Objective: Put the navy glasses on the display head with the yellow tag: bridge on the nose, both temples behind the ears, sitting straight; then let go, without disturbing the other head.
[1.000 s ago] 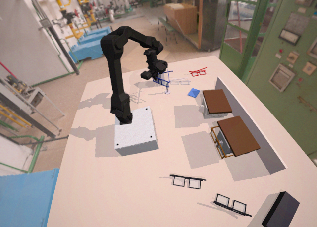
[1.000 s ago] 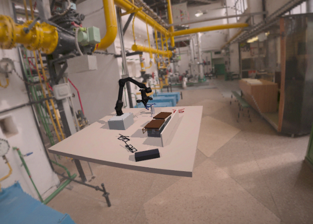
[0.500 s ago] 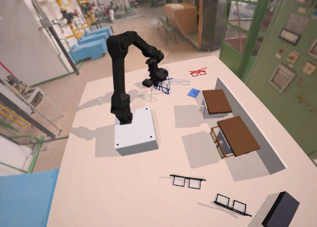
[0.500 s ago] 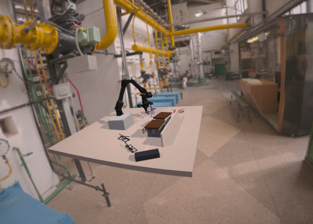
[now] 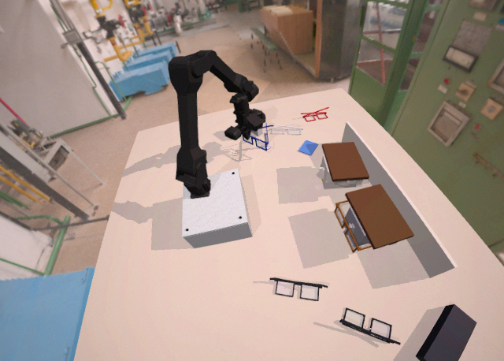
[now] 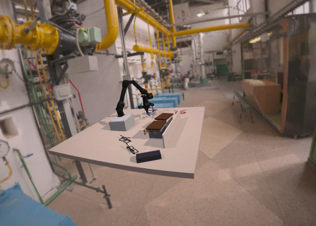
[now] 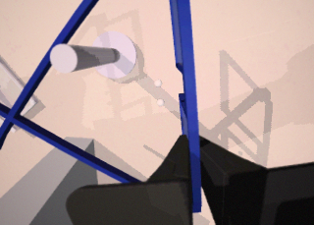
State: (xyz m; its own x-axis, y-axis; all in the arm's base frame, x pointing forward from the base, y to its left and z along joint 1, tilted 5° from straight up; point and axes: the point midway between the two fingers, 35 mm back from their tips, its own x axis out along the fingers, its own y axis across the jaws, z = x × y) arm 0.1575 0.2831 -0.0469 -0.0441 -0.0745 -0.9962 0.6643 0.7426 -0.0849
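My gripper tip is now 8 cm short of the white peg stand and 3 cm above it. Also, from my gripper tip: back panel (46 cm ahead, 32 cm to the right); blue card (26 cm ahead, 4 cm to the right, 6 cm below); dark box (45 cm ahead, 76 cm to the right, 4 cm below).
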